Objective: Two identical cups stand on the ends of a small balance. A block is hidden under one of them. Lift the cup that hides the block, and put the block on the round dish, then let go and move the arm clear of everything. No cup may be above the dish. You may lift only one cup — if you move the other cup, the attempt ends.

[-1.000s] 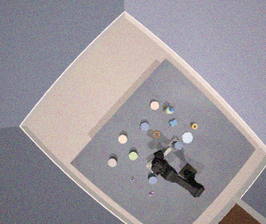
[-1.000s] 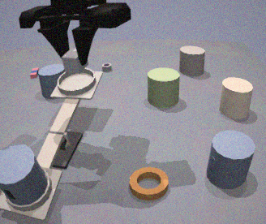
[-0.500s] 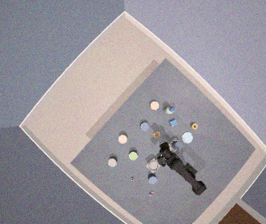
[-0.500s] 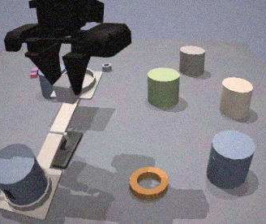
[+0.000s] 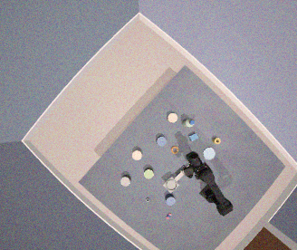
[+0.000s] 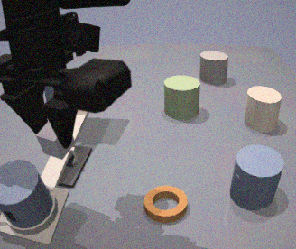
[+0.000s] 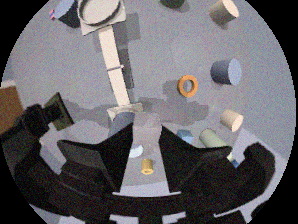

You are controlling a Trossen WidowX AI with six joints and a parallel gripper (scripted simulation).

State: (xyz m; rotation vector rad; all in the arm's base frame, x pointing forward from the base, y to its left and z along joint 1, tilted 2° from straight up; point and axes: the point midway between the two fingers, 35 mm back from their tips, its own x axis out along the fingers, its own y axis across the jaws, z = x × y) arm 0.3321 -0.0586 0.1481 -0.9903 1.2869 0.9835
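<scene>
The pale blue round dish lies 16 cm to the right of my gripper tip, 12 cm below it and 9 cm behind it. From my gripper tip the other things lie so: balance beam: 10 cm to the left, 8 cm below, 4 cm behind; then balance: 10 cm to the left, 10 cm below, 4 cm behind; then pale grey block: 1 cm above.
</scene>
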